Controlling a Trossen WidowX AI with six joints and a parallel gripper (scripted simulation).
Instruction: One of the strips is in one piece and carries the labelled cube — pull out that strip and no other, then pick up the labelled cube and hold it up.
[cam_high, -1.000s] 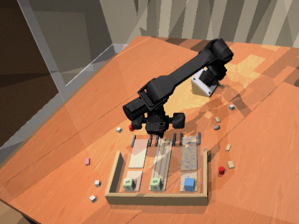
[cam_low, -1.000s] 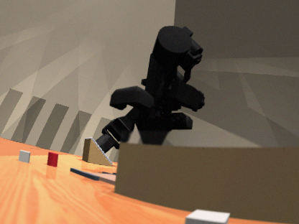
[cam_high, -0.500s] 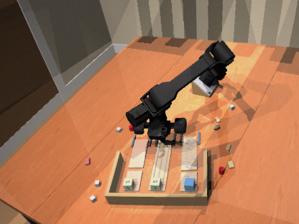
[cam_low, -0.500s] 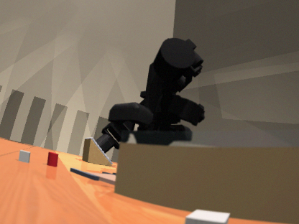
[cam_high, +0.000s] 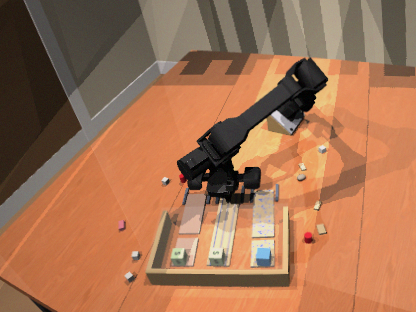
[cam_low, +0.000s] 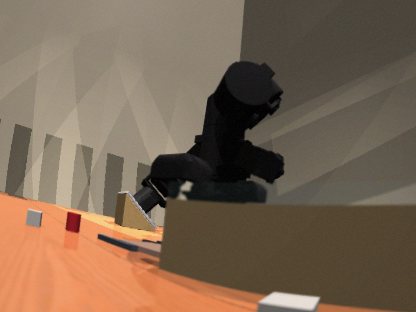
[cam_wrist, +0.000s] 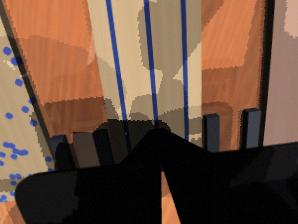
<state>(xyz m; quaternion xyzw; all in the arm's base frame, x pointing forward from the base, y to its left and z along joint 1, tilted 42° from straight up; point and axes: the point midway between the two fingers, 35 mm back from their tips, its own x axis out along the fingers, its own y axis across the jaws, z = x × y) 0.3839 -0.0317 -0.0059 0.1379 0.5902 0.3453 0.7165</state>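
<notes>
Now: the strip 9 cm ahead of my gripper tip and 3 cm to the left of it.
</notes>
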